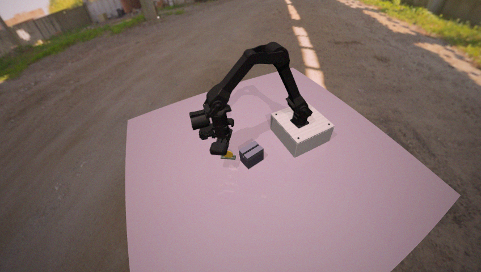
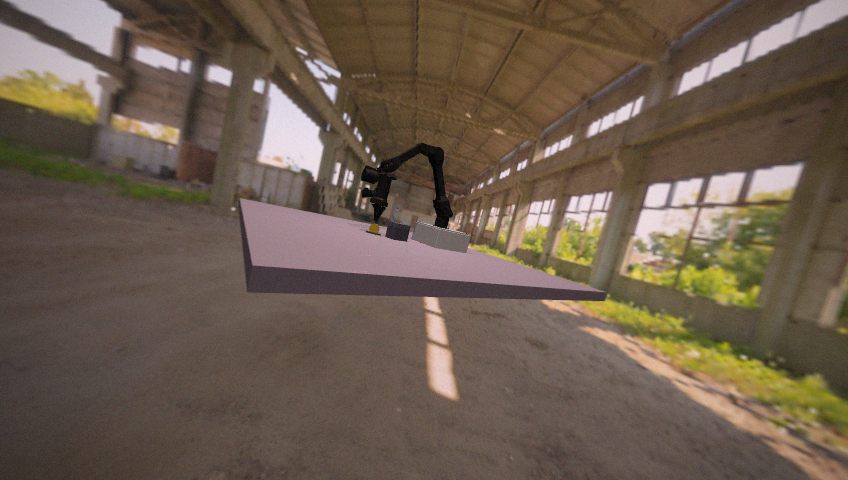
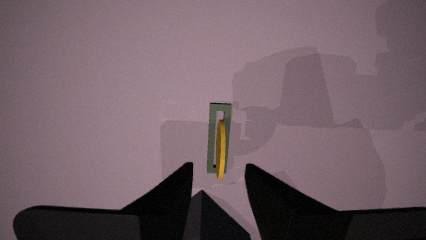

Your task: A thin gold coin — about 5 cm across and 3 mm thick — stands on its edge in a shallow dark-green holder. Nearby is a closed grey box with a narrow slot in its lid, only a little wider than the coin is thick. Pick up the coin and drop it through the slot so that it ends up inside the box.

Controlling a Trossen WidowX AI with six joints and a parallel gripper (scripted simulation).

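Right now the gold coin is 4 cm below my gripper tip.
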